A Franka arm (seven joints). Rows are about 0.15 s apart.
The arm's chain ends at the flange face. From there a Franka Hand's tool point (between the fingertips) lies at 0.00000 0.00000 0.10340 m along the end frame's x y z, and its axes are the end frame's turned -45 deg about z.
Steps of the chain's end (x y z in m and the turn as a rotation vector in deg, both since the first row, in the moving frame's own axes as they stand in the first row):
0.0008 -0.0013 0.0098 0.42 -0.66 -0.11
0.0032 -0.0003 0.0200 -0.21 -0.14 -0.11
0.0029 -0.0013 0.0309 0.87 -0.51 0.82
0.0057 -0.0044 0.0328 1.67 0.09 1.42
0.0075 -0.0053 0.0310 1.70 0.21 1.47
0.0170 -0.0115 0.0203 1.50 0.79 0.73
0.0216 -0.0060 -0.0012 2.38 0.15 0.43
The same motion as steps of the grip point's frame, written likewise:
0.0012 -0.0017 0.0098 0.76 -0.17 -0.11
0.0020 0.0021 0.0200 -0.05 -0.25 -0.11
0.0034 -0.0006 0.0309 0.98 0.25 0.82
0.0094 -0.0011 0.0328 1.12 1.24 1.42
0.0115 -0.0003 0.0310 1.05 1.35 1.47
0.0231 0.0030 0.0203 0.50 1.62 0.73
0.0228 0.0082 -0.0013 1.58 1.79 0.43

